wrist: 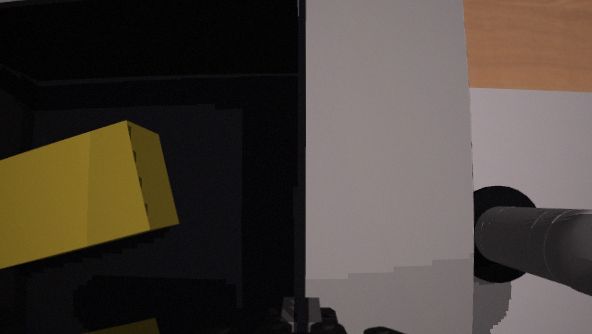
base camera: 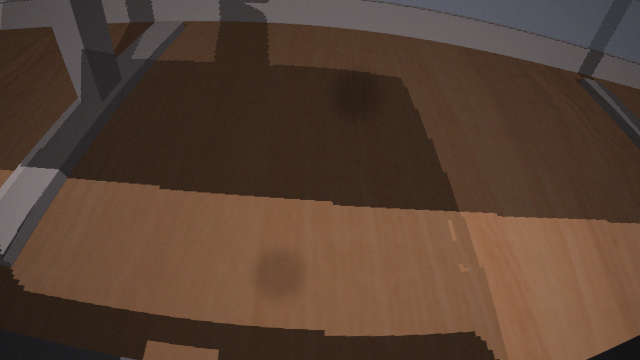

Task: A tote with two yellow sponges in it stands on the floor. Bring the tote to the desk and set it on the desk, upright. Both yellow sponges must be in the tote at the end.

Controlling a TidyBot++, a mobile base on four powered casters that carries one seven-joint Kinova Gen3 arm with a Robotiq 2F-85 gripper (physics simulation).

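Places are measured from the arm's base along level axes (x back, y right, z up), in millimetres.
Pixels of known places: gripper, between the fingertips: (wrist: 301, 317); arm's base, origin of its link: (wrist: 500, 234).
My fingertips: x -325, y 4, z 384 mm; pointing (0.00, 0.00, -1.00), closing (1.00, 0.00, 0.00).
Ahead of a thing's pixels: the offset from my fingertips to its top centre. "*": to the spot under its first point. Level surfaces: height alone.
The dark tote {* dx +0, dy +75, dz +40 mm} (wrist: 301, 150) fills the left half of the wrist view, its thin near wall seen edge-on from above. One yellow sponge {dx -137, dy +56, dz -12 mm} (wrist: 65, 195) lies aslant inside it. Part of a second yellow sponge {* dx -112, dy -28, dz -48 mm} (wrist: 127, 327) shows at the lower left edge, also inside. My gripper (wrist: 301, 317) is at the bottom middle of the wrist view, shut on the tote's wall. The pale desk top {dz -61 mm} (wrist: 387, 150) lies directly right of that wall. The tote looks upright; its underside is hidden, so contact with the desk cannot be told. The tote does not show in the base camera.
My base's pale top (wrist: 530, 135), with the dark arm mount (wrist: 500, 195), is right of the desk edge. Wooden floor {dz -781 mm} (wrist: 530, 45) (base camera: 280, 230) shows in both views. In the base camera, a grey floor bar (base camera: 95, 120) stands left and another bar (base camera: 611, 106) right, with large shadows between.
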